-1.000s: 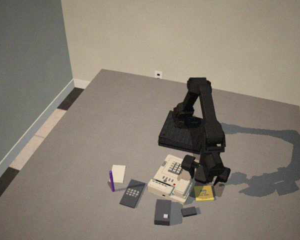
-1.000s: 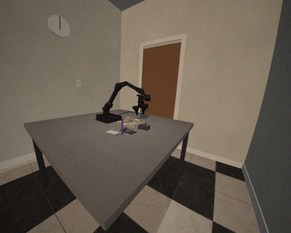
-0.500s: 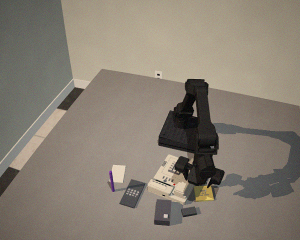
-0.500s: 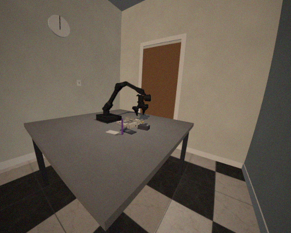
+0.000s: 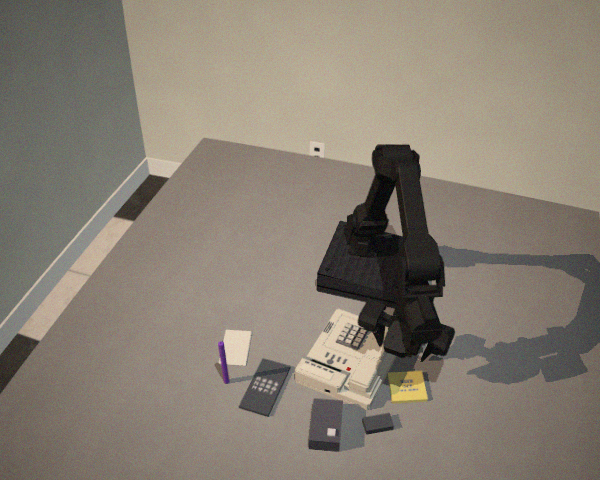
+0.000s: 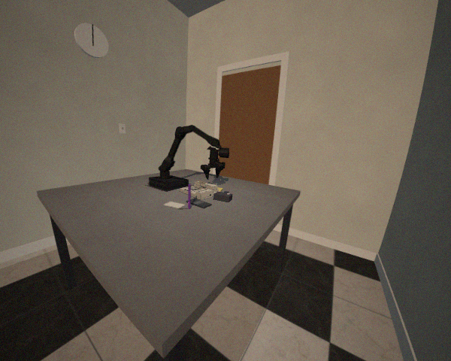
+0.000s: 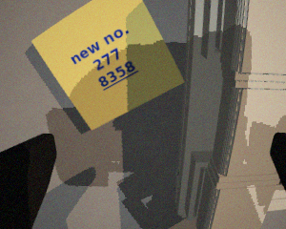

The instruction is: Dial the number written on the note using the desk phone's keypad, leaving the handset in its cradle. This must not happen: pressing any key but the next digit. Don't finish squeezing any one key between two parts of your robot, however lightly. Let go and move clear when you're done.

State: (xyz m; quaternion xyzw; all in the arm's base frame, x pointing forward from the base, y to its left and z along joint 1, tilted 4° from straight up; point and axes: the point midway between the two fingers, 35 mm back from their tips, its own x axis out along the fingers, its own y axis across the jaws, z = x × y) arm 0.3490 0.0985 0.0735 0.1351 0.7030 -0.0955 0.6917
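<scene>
Right now the 2 key is 110 mm to the right of my hand, 90 mm below it and 70 mm behind it. From my hand the other things lie so: 1 key 100 mm to the right, 90 mm below, 60 mm behind; then cream desk phone 100 mm to the right, 100 mm below, 40 mm behind; then handset 80 mm below, 50 mm to the right, 30 mm behind.
</scene>
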